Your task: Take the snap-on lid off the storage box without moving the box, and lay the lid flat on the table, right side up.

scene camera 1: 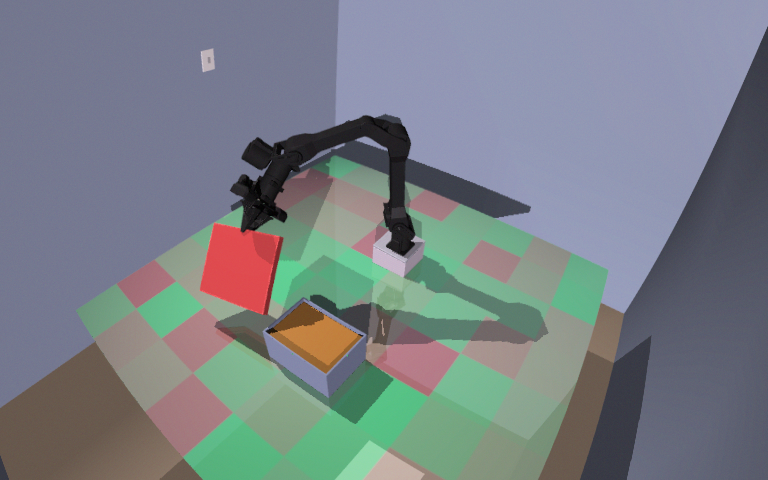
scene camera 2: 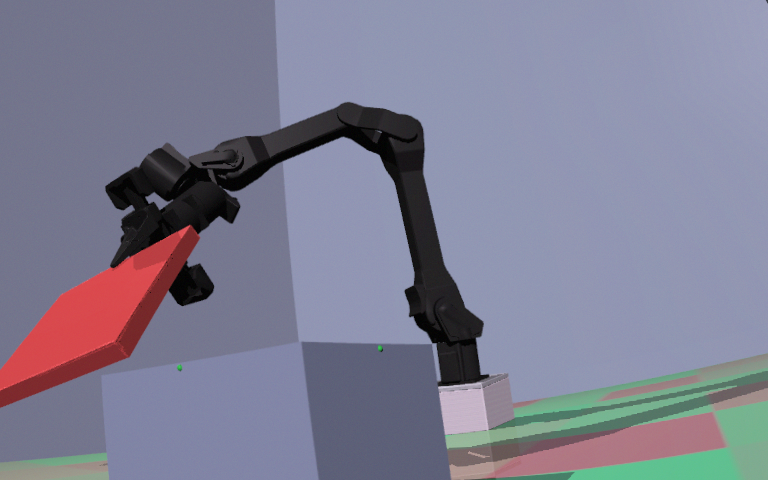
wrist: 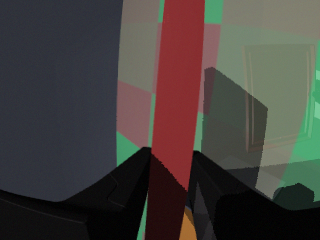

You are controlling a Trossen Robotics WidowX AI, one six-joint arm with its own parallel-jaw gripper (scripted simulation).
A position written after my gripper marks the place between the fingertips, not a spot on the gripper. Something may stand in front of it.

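Observation:
There is a grey storage box [scene camera 2: 309, 403] in view. I can see a red lid [scene camera 2: 97, 323] as well, and the lid [scene camera 1: 240, 267] is visible from that other camera too. It is my gripper [scene camera 2: 117, 274] that carries the lid, and I also see the gripper at [scene camera 1: 244, 233] and at [wrist: 169, 157].

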